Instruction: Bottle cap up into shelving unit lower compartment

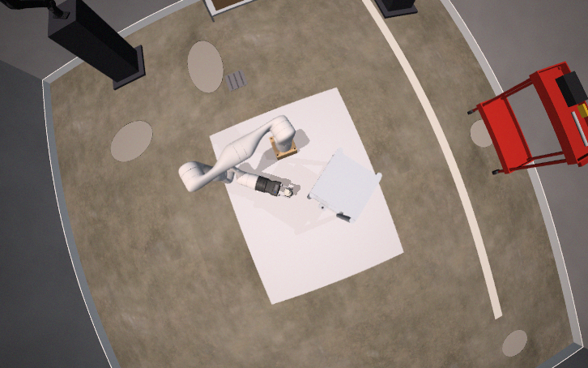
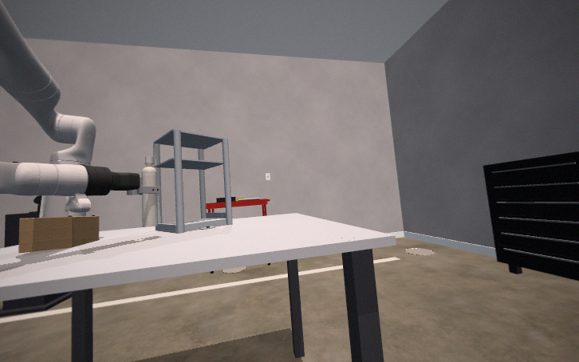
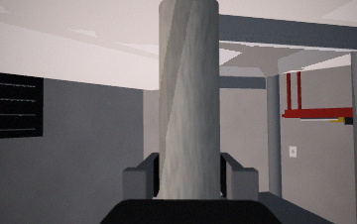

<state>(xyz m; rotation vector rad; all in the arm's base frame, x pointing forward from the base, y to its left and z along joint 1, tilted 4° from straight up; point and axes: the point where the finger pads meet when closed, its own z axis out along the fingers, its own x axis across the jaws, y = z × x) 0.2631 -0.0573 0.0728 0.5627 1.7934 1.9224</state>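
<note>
My hand is 6 cm short of the shelving unit, 25 cm to the right of it and 4 cm below it.
</note>
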